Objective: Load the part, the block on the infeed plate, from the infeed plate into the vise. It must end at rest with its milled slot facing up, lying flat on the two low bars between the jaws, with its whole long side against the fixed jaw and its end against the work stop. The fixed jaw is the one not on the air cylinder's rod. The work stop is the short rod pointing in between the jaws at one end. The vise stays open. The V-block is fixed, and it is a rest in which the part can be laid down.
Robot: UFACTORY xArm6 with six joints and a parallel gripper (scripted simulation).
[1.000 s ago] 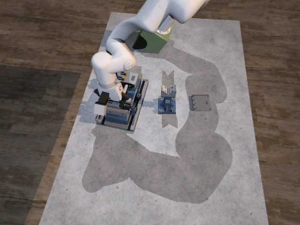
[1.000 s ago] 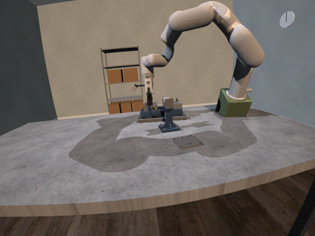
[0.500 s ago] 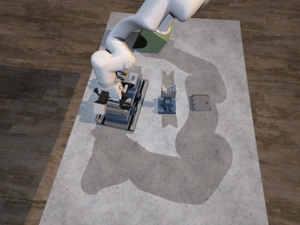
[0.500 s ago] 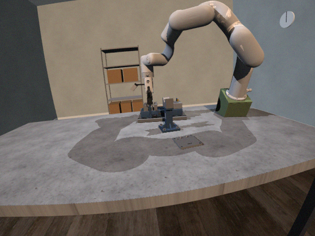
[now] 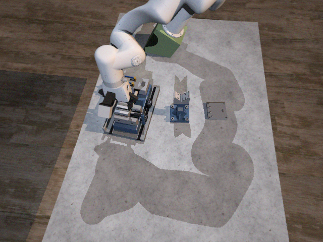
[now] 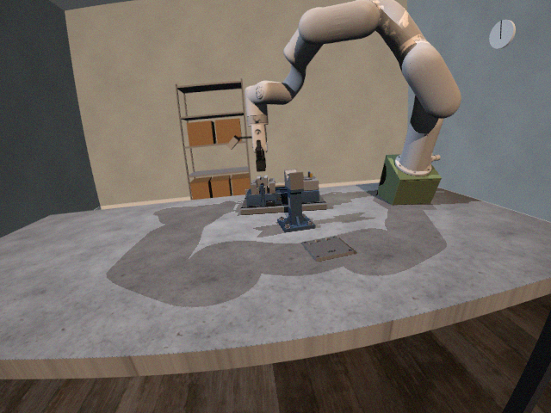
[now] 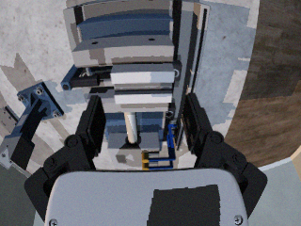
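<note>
Right now my hand is 50 mm above the part. The rest, counted from my hand: fixed jaw: 70 mm below, 30 mm ahead, 20 mm to the left; then air cylinder rod: 90 mm behind, 70 mm below, 30 mm to the left; then blue vise body: 110 mm below, 70 mm behind, 30 mm to the left.
</note>
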